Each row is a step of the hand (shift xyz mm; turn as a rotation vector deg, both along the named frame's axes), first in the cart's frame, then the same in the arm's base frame.
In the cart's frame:
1: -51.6 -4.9 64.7 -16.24 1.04 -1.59
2: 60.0 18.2 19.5 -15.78 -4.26 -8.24
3: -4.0 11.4 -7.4 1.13 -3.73 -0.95
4: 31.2 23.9 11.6 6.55 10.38 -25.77
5: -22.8 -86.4 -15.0 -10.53 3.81 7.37
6: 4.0 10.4 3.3 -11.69 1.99 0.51
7: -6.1 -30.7 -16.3 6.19 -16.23 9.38
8: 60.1 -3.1 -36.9 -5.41 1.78 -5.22
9: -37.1 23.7 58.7 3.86 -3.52 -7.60
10: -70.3 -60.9 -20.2 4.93 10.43 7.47
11: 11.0 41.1 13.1 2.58 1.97 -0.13
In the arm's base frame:
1: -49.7 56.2 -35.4 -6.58 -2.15 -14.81
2: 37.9 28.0 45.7 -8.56 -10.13 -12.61
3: 9.7 -3.5 -9.8 -2.18 -2.06 2.67
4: 31.0 20.7 17.0 19.80 -20.45 -2.15
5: -76.6 -44.0 19.9 -4.38 7.56 -10.17
6: 9.4 6.8 -1.1 -4.25 0.42 -11.07
7: -22.8 -25.9 7.6 -13.15 3.86 14.21
8: 38.5 -32.1 49.7 0.46 -4.66 -6.14
9: -17.4 60.8 -37.1 1.43 -8.08 4.20
10: -77.5 -43.4 -34.3 8.52 10.78 0.12
11: 34.6 26.6 -8.7 2.90 0.69 1.29

